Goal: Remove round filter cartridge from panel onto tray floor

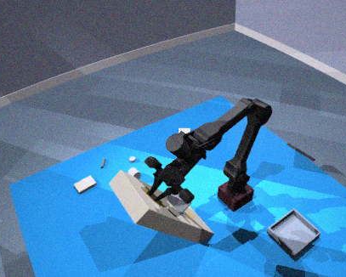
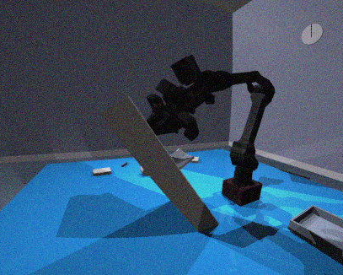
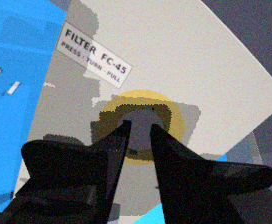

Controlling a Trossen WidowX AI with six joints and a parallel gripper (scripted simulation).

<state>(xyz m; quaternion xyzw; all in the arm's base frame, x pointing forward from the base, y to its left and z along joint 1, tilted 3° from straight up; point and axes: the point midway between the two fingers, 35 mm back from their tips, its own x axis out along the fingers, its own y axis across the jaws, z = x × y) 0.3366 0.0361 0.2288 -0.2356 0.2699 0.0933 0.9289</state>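
My gripper tip is 1 cm short of the white round filter cartridge and 1 cm above it. Also, from my gripper tip: beige service panel (4 cm behind, 8 cm below); then grey tray (46 cm behind, 24 cm to the left, 25 cm below).
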